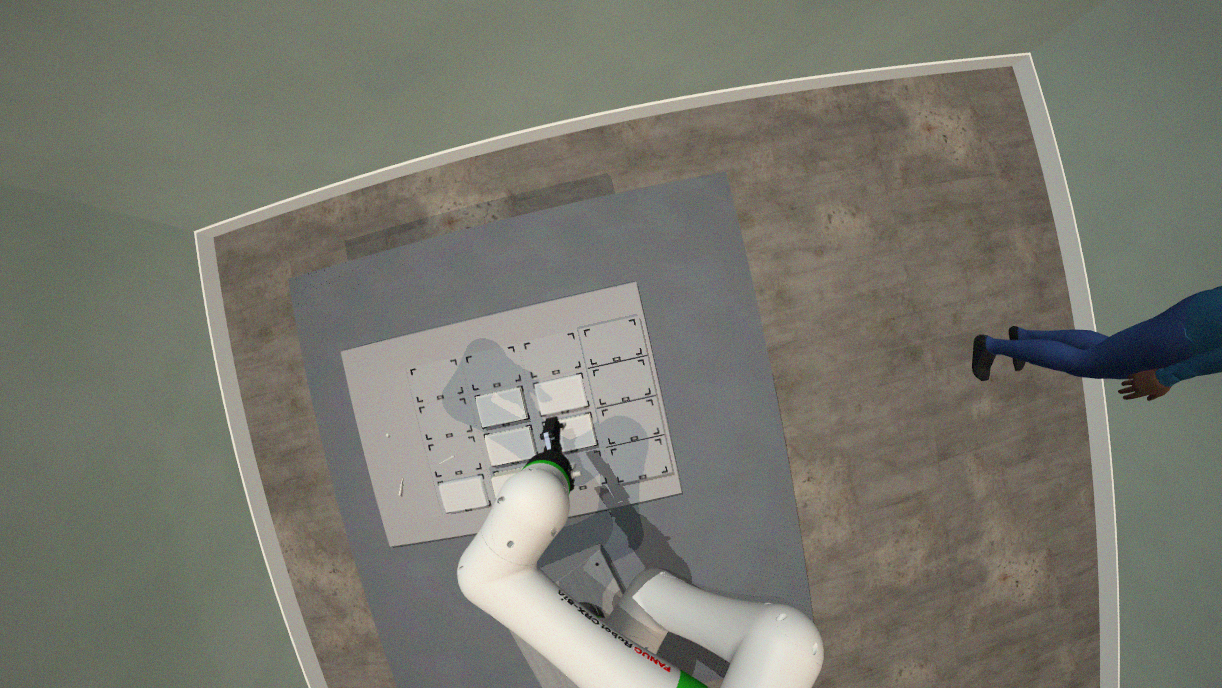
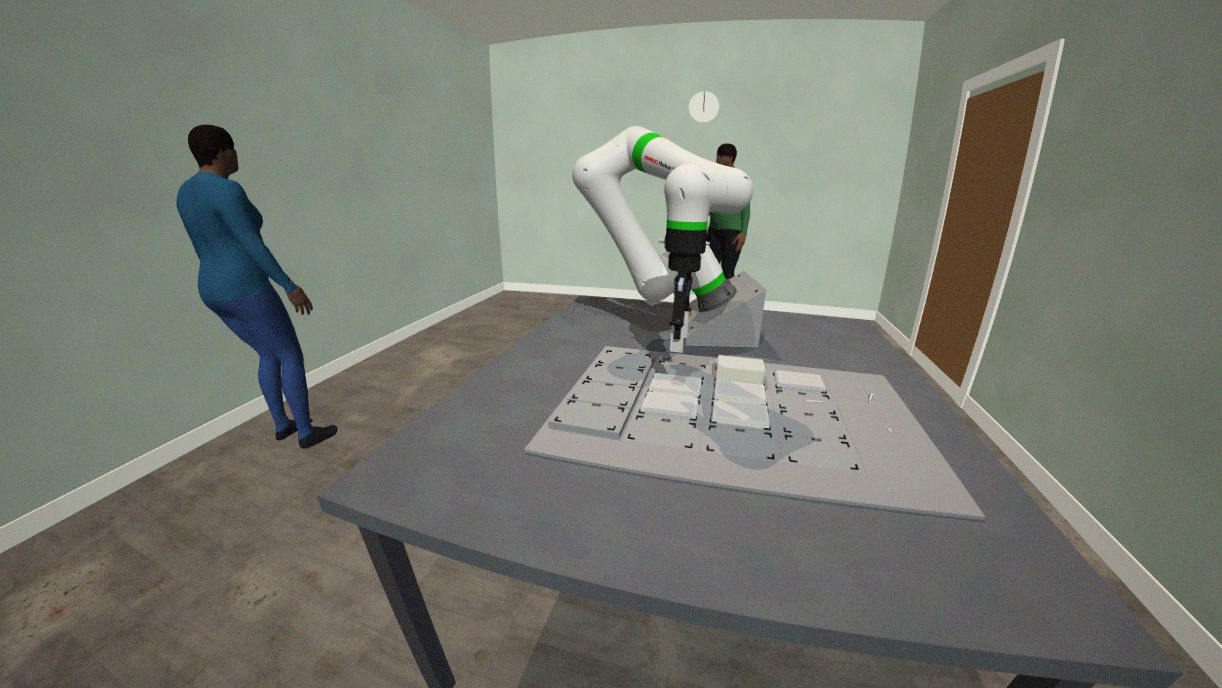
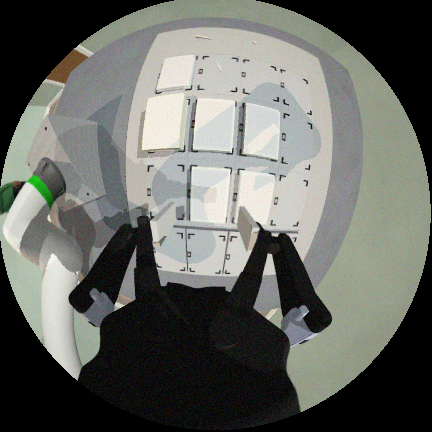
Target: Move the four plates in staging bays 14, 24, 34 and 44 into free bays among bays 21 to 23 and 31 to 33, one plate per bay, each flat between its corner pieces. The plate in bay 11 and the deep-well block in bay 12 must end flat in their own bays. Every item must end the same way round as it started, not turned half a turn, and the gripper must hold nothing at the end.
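Seen in the pictures: gripper, fingertip midpoint: (image 1: pixel 564 444) (image 2: pixel 678 343) (image 3: pixel 206 213); arm's base, origin of the base link: (image 2: pixel 717 299) (image 3: pixel 51 176).
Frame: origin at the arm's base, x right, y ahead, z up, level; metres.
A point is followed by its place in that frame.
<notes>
My gripper (image 1: pixel 550 433) {y 0.494, x 0.097, z 0.010 m} (image 2: pixel 678 342) {y 0.494, x 0.097, z 0.010 m} (image 3: pixel 206 213) {y 0.494, x 0.097, z 0.010 m} is open and empty, above the mat beyond the block. White plates lie in bay 22 (image 1: pixel 509 445) {y 0.503, x -0.067, z -0.097 m} (image 2: pixel 740 393) {y 0.520, x -0.067, z -0.097 m} (image 3: pixel 214 125) {y 0.500, x -0.059, z -0.097 m}, bay 32 (image 1: pixel 500 406) {y 0.610, x -0.063, z -0.097 m} (image 2: pixel 741 414) {y 0.623, x -0.065, z -0.097 m} (image 3: pixel 261 131) {y 0.603, x -0.057, z -0.097 m}, bay 23 (image 2: pixel 675 382) {y 0.497, x 0.099, z -0.097 m} (image 3: pixel 210 195) {y 0.498, x 0.096, z -0.097 m} and bay 33 (image 1: pixel 561 394) {y 0.602, x 0.104, z -0.097 m} (image 2: pixel 670 403) {y 0.609, x 0.099, z -0.097 m} (image 3: pixel 256 197) {y 0.603, x 0.095, z -0.097 m}; they look flat between corner pieces. The bay 11 plate (image 1: pixel 462 493) {y 0.403, x -0.232, z -0.097 m} (image 2: pixel 799 379) {y 0.403, x -0.232, z -0.097 m} (image 3: pixel 176 73) {y 0.402, x -0.217, z -0.097 m} and taller cream deep-well block (image 2: pixel 740 369) {y 0.433, x -0.067, z -0.071 m} (image 3: pixel 163 122) {y 0.398, x -0.062, z -0.069 m} in bay 12 look flat. The staging strip (image 1: pixel 618 341) {y 0.700, x 0.282, z -0.097 m} (image 2: pixel 590 429) {y 0.755, x 0.252, z -0.100 m} shows no plates. Which way round the items lie is unclear.
The bays are on a light mat (image 1: pixel 376 401) {y 0.704, x -0.415, z -0.111 m} (image 2: pixel 906 478) {y 0.778, x -0.380, z -0.111 m} on the grey table (image 1: pixel 684 256) {y 0.877, x 0.509, z -0.122 m} (image 2: pixel 598 546) {y 1.031, x 0.158, z -0.121 m}. Small slivers lie near bays 11 and 21. The robot base block (image 2: pixel 735 320) {y 0.141, x -0.060, z -0.028 m} stands behind the mat. A person (image 1: pixel 1137 341) (image 2: pixel 224 226) stands beside the table.
</notes>
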